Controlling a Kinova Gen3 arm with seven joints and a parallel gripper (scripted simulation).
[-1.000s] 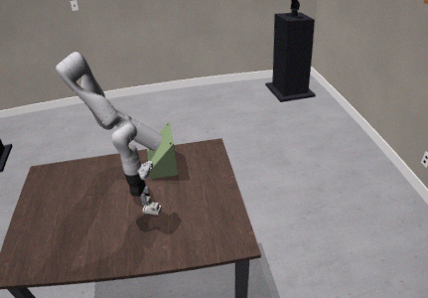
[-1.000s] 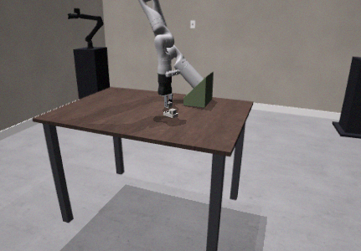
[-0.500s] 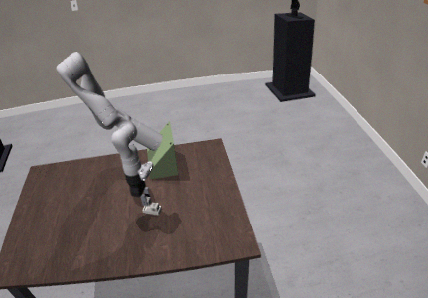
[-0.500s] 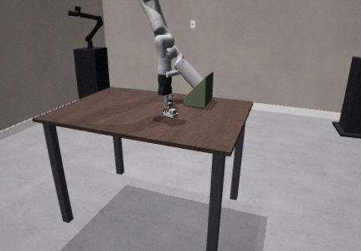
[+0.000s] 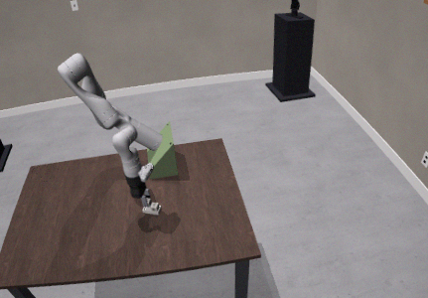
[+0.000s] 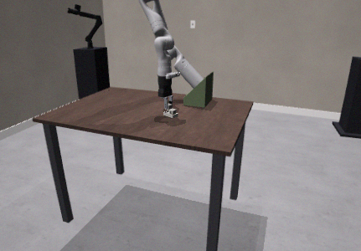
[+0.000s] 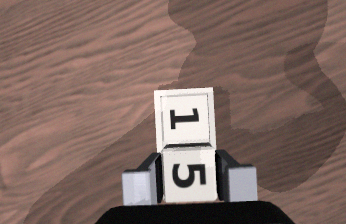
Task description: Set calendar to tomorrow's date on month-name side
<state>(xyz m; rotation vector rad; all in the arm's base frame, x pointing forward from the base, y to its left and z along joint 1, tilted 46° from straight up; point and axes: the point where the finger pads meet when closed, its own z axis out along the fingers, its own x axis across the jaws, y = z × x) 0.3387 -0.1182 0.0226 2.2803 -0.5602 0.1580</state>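
Right now the white calendar tray is 10 mm to the left of my hand and 50 mm below it. The rest, counted from my hand: white cube 10 mm ahead, 30 mm to the left, 40 mm below; then digit cube 10 mm below.
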